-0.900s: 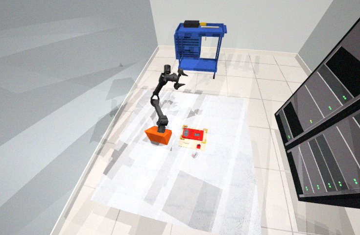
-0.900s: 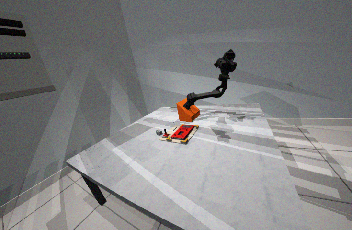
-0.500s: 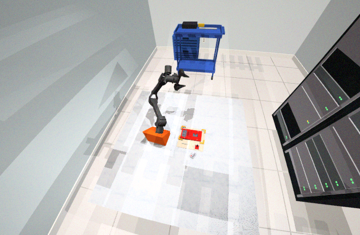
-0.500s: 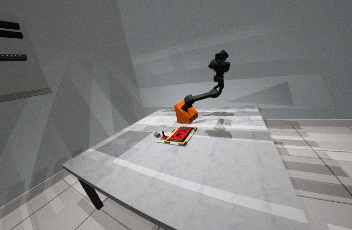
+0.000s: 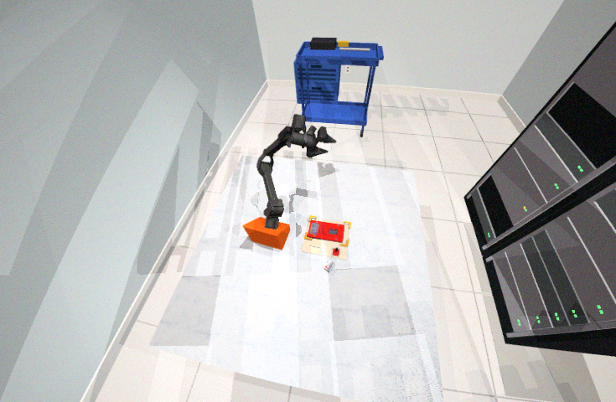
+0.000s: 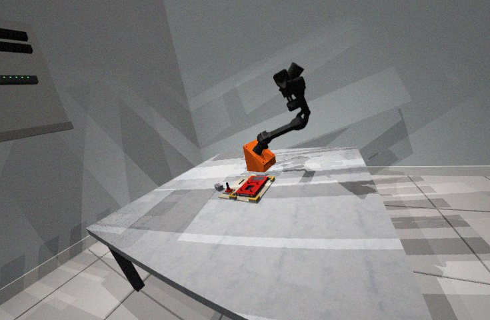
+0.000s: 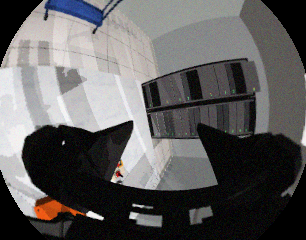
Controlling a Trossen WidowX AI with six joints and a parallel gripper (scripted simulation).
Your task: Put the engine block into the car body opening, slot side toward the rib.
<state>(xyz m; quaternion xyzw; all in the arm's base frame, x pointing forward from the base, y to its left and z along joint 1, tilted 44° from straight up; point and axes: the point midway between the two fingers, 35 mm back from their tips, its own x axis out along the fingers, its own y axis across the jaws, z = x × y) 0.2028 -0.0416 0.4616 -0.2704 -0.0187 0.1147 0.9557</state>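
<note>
Now: gripper tip 45 cm to the left of the grey engine block, 42 cm above it and 2 cm short of it.
</note>
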